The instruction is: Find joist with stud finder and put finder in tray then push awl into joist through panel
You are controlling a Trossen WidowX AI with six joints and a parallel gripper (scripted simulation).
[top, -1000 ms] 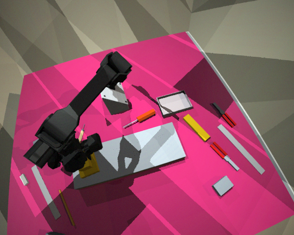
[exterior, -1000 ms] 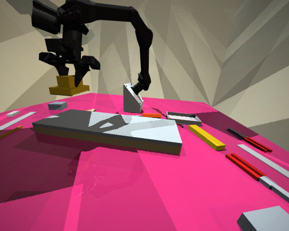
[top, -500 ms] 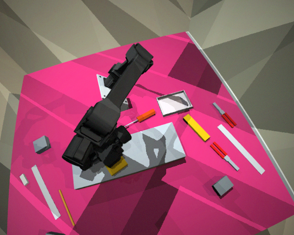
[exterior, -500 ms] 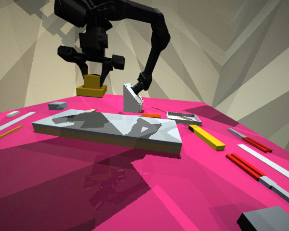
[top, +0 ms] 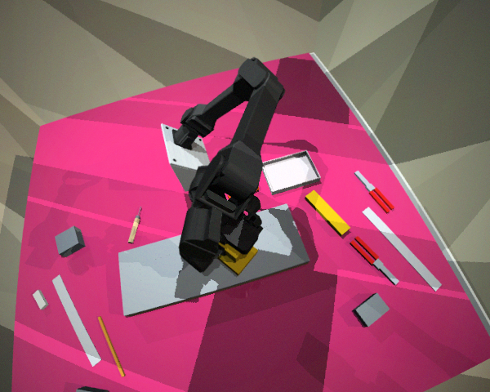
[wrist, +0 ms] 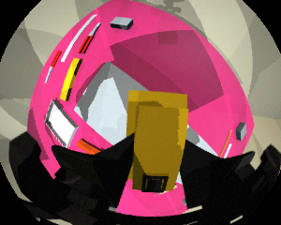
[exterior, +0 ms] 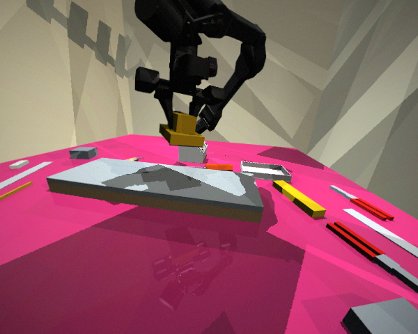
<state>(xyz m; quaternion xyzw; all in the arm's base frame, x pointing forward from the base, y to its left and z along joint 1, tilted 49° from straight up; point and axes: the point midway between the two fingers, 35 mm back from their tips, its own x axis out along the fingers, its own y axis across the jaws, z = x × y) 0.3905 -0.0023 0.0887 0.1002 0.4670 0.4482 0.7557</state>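
My gripper tip is now 20 mm below the yellow stud finder, 20 mm past it and 10 mm to the left of it. The rest, counted from my gripper tip: grey tray: 240 mm to the left, 240 mm behind, 160 mm below; then awl: 280 mm to the right, 220 mm behind, 160 mm below; then yellow bar: 300 mm to the left, 160 mm below, 70 mm behind.
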